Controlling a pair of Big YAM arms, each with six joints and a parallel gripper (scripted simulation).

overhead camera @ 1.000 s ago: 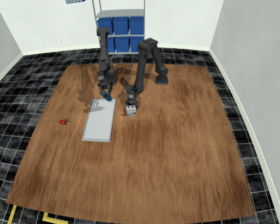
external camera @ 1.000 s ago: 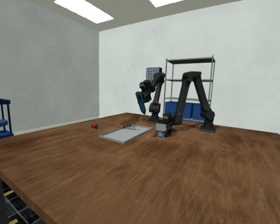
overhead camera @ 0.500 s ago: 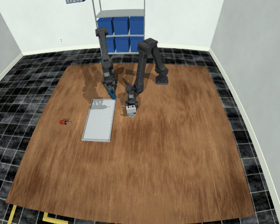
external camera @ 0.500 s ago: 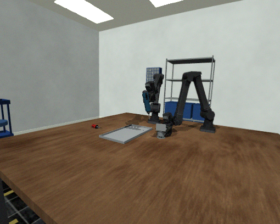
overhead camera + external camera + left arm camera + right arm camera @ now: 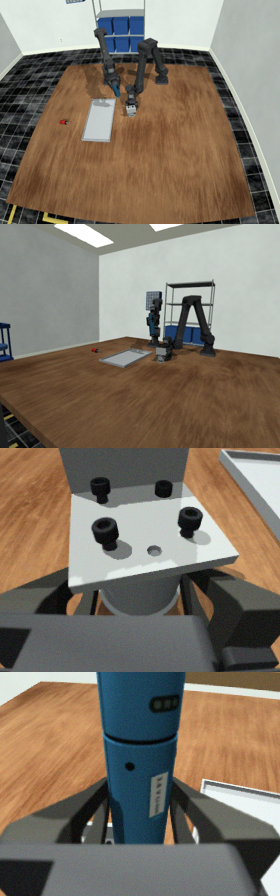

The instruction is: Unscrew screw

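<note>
My left gripper is now 50 mm below the grey bracket. The rest, counted from my left hand: screw (50 mm above, 20 mm behind, 10 mm to the left); then flat grey tray (260 mm to the right, 50 mm ahead, 20 mm below); then small red-handled tool (560 mm to the right, 90 mm ahead, 10 mm below).
</note>
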